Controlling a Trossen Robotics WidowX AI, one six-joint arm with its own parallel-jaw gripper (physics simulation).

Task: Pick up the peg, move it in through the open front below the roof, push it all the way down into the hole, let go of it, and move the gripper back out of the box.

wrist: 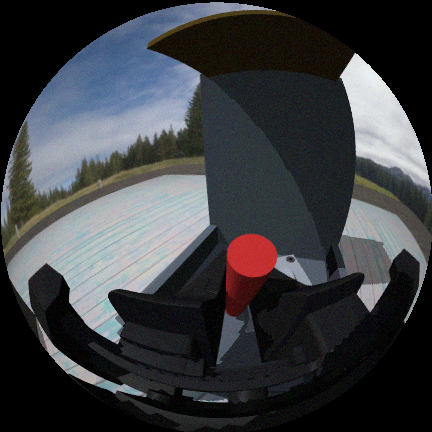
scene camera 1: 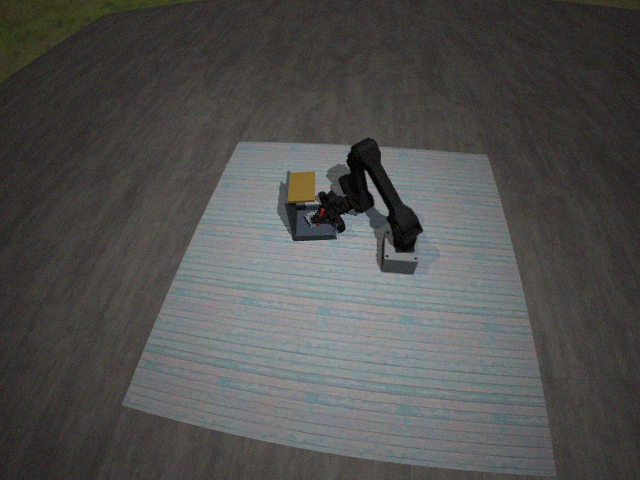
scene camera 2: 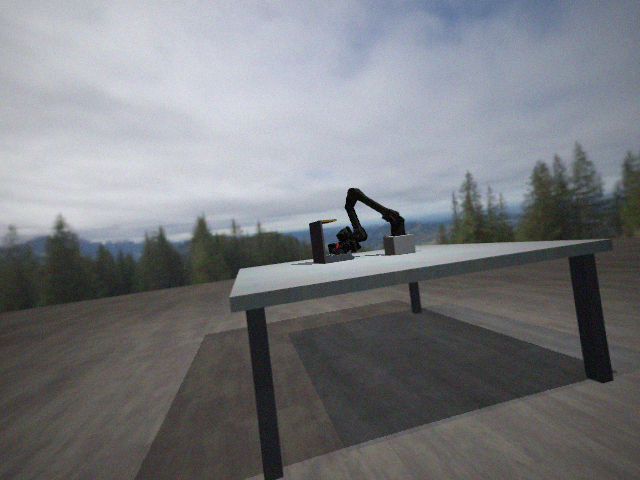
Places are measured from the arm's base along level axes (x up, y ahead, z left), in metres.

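Pixels of known places: gripper, fingertip midpoint: (scene camera 1: pixel 312 221) (scene camera 2: pixel 332 251); arm's base, origin of the base link: (scene camera 1: pixel 404 244) (scene camera 2: pixel 398 235).
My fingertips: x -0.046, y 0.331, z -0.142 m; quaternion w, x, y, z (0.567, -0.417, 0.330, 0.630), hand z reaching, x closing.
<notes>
For each thing: its top centre in the pictures, then the offset to it from my fingertips. "pt": a spot on its surface instead. Level surfaces: height alone.
- red peg, middle of its top: (wrist: pixel 243 223) (scene camera 1: pixel 319 210) (scene camera 2: pixel 336 243) dx +0.044, dy -0.032, dz -0.016 m
- dark grey box, middle of its top: (scene camera 1: pixel 310 185) (scene camera 2: pixel 328 220) dx +0.171, dy -0.007, dz -0.025 m
- ochre roof, surface spot: (wrist: pixel 260 42) (scene camera 1: pixel 303 187) pt dx +0.161, dy +0.016, dz -0.023 m
- pale plate with a screw, middle of its top: (wrist: pixel 278 276) (scene camera 1: pixel 312 216) dx -0.012, dy +0.001, dz -0.034 m
- pale striped table top, its level: dx -0.053 m
The red peg (scene camera 1: pixel 321 212) (scene camera 2: pixel 337 246) (wrist: pixel 251 255) stands between my fingers, its round top above them in the wrist view. My gripper (scene camera 1: pixel 318 218) (wrist: pixel 234 255) is shut on it. The gripper is low, over the floor of the dark grey box (scene camera 1: pixel 315 238) (scene camera 2: pixel 317 242) (wrist: pixel 250 175) and in front of its back wall. The ochre roof (scene camera 1: pixel 301 186) (scene camera 2: pixel 328 221) (wrist: pixel 260 42) is higher up at the back wall. A pale plate with a screw (wrist: pixel 290 259) shows partly beside the peg. The hole and the peg's lower end are hidden; I cannot tell whether the peg is in the hole.
The box stands on the pale striped table top (scene camera 1: pixel 330 330) (scene camera 2: pixel 439 258) (wrist: pixel 135 225). The arm's grey base block (scene camera 1: pixel 399 263) (scene camera 2: pixel 402 244) stands to the right of the box. The box's tall back wall and overhanging roof are close to the gripper.
</notes>
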